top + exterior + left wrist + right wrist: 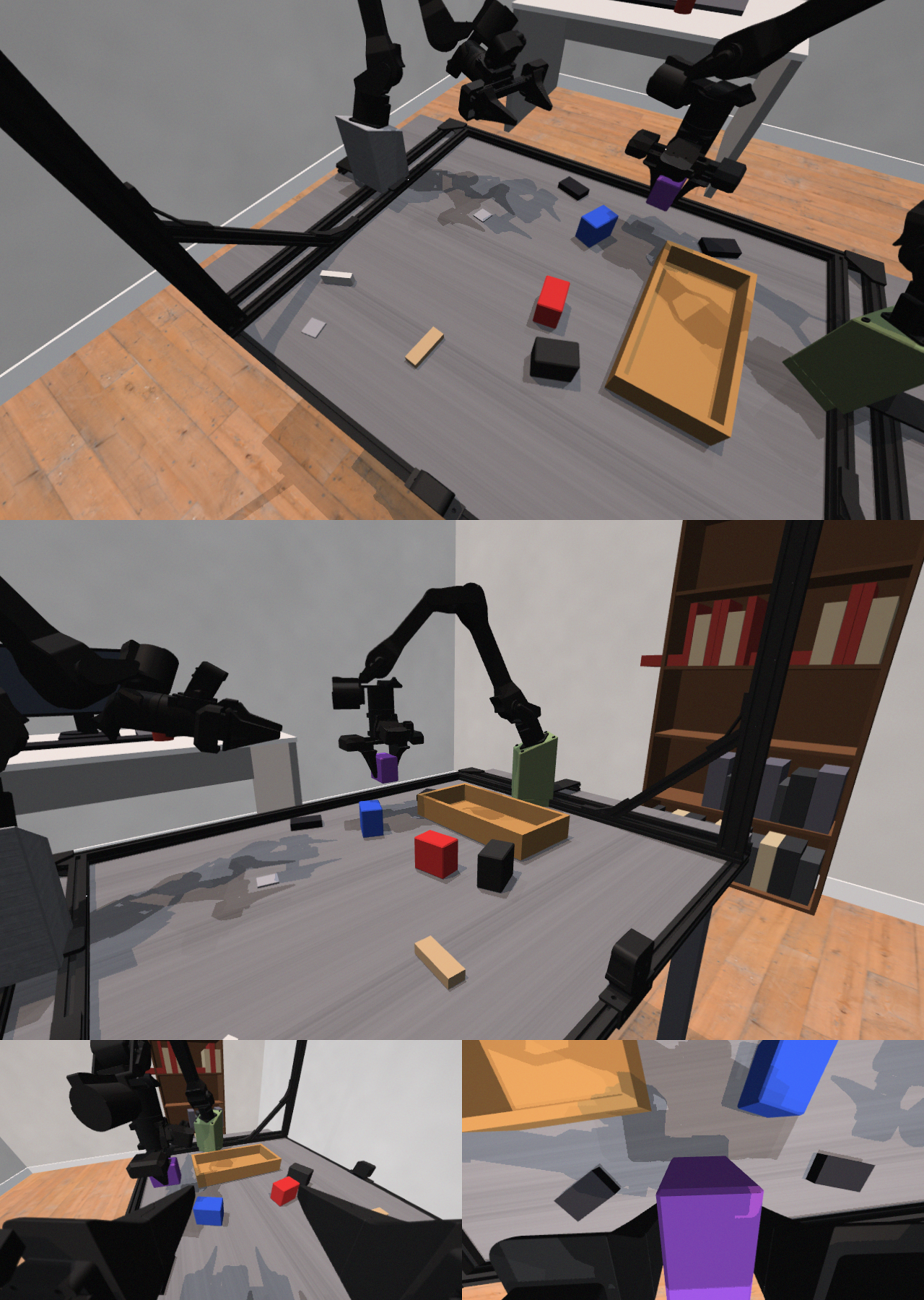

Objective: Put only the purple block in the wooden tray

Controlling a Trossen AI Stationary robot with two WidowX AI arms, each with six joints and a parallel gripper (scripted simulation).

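Now: right hand 230 mm past the wooden tray, 110 mm to the left of it and 110 mm above it. The rest, counted from my right hand: blue block: 90 mm to the left, 90 mm below, 80 mm behind; red block: 300 mm behind, 90 mm to the left, 90 mm below; purple block: 10 mm below.
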